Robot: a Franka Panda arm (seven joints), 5 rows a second.
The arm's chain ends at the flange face. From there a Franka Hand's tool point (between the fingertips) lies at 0.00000 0.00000 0.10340 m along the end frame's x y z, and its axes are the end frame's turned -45 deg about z.
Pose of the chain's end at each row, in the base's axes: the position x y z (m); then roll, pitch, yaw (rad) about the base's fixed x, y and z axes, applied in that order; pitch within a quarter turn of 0, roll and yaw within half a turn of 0:
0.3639 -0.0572 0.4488 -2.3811 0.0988 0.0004
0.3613 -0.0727 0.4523 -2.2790 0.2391 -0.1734
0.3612 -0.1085 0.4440 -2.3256 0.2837 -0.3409
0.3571 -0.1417 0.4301 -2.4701 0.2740 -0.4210
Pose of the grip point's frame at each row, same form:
0.3565 0.0141 0.3743 -2.4857 -0.4282 0.5986
0.3592 0.0074 0.3870 -2.3129 -0.3622 0.3408
0.3677 -0.0309 0.3760 -2.3305 -0.3011 0.1911
0.3634 -0.0740 0.3522 -2.4573 -0.2343 0.1845

